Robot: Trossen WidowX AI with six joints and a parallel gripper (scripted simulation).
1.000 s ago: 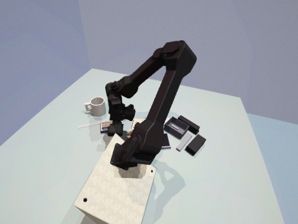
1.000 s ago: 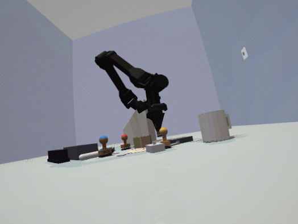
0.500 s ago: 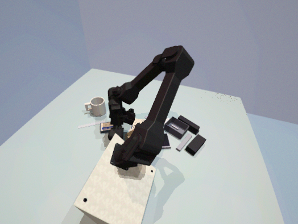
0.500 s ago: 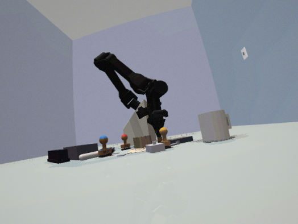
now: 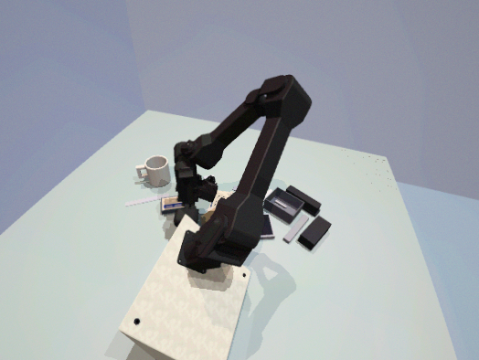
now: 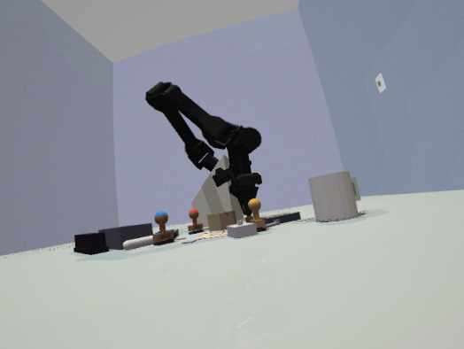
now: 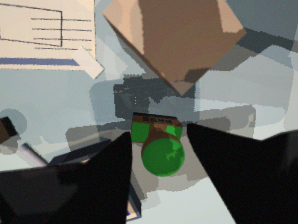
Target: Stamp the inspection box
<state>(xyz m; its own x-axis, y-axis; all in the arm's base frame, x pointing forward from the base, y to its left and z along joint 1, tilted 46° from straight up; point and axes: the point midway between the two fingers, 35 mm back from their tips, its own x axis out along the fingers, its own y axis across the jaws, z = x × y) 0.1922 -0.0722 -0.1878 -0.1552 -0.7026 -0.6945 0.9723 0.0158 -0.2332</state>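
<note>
Now: gripper tip 10 mm above the green-knobbed stamp. From my gripper tip the other things lie so: cardboard box (70 mm to the right); then blue stamp pad (70 mm to the left, 50 mm ahead, 10 mm below); then card (100 mm ahead, 80 mm to the right, 30 mm below).
</note>
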